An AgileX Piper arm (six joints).
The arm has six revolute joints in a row. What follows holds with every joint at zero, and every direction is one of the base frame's. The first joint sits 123.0 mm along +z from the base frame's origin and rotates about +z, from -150.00 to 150.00 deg. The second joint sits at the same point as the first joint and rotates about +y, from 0.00 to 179.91 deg. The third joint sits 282.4 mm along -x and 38.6 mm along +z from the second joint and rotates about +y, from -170.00 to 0.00 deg. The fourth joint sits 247.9 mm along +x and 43.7 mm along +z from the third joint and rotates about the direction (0.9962, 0, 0.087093), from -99.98 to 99.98 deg. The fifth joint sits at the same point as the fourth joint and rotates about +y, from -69.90 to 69.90 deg. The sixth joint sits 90.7 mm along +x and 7.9 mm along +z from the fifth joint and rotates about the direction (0.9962, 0, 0.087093), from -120.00 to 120.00 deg. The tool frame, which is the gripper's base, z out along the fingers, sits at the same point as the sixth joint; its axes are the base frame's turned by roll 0.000, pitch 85.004 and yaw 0.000 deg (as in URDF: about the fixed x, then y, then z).
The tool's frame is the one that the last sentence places.
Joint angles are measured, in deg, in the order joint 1, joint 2, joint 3, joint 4, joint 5, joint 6. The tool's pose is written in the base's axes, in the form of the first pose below.
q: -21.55, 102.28, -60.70, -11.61, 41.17, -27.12
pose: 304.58 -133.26 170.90 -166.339 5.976 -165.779
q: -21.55, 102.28, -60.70, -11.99, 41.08, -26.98
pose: 304.62 -133.67 171.00 -166.062 5.909 -165.645
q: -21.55, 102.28, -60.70, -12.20, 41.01, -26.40
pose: 304.67 -133.90 171.06 -165.950 6.011 -166.056
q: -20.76, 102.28, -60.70, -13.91, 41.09, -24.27
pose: 305.97 -131.37 171.35 -165.067 5.686 -166.223
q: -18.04, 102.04, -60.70, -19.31, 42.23, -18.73
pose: 309.12 -121.97 173.73 -162.191 4.032 -165.611
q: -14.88, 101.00, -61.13, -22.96, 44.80, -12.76
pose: 311.78 -108.74 182.07 -159.993 3.391 -166.575
